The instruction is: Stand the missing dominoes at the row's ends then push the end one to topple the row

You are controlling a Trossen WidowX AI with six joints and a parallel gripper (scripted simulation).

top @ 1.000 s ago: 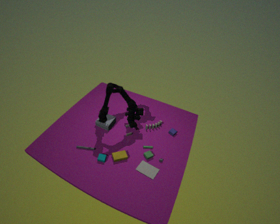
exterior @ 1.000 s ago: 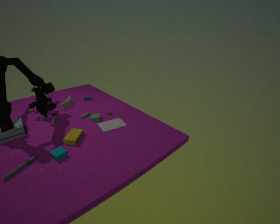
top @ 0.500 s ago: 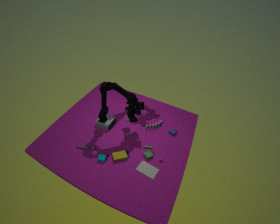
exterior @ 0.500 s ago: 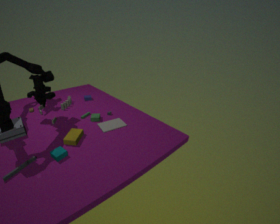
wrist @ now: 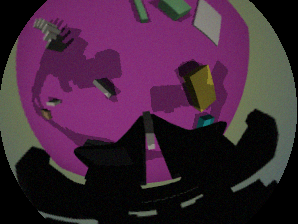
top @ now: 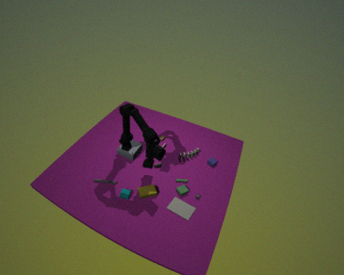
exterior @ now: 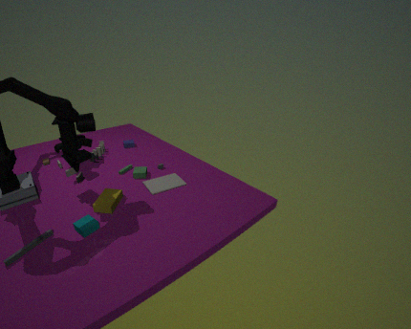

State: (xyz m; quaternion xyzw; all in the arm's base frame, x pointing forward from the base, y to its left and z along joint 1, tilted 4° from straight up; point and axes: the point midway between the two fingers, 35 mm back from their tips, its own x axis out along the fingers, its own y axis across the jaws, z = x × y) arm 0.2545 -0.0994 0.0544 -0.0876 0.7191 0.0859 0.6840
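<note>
The yellow block is 60 mm ahead of my gripper tip, 160 mm to the right of it and 80 mm below it. Round my gripper tip: teal block (60 mm behind, 240 mm to the right, 80 mm below); then green block (260 mm ahead, 40 mm to the right, 80 mm below); then green stick (230 mm ahead, 40 mm to the left, 80 mm below).
</note>
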